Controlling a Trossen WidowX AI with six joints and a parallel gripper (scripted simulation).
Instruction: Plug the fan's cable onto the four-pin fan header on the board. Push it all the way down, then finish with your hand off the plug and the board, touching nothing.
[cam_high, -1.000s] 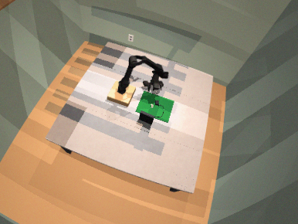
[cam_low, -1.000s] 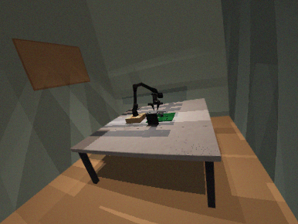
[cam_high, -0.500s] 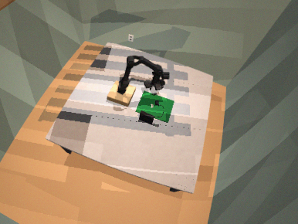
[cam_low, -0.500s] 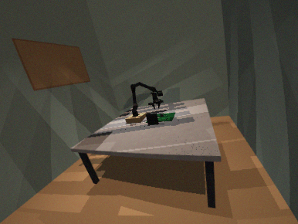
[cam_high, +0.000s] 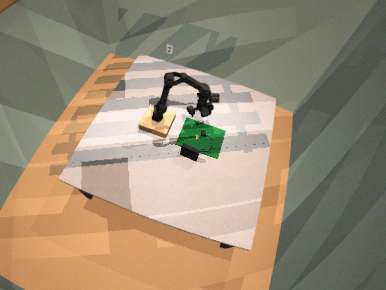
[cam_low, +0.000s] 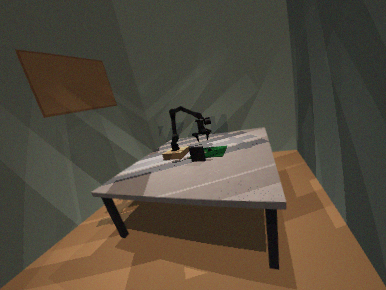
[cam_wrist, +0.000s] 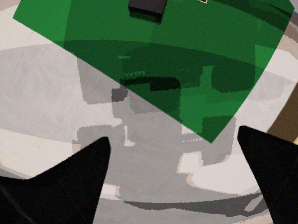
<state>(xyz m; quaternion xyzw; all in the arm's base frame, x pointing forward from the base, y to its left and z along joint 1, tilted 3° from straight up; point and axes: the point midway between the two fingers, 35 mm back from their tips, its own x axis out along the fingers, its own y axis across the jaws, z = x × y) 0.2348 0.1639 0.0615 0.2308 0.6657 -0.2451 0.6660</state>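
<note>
Now: the black fan plug 9 cm ahead of my gripper tip, 7 cm to the right of it and 6 cm below it. From my gripper tip the other things lie so: green circuit board 10 cm to the right, 9 cm below, 9 cm ahead; then black fan 27 cm to the right, 9 cm ahead, 1 cm below; then four-pin fan header 12 cm to the right, 7 cm below, 7 cm ahead.
</note>
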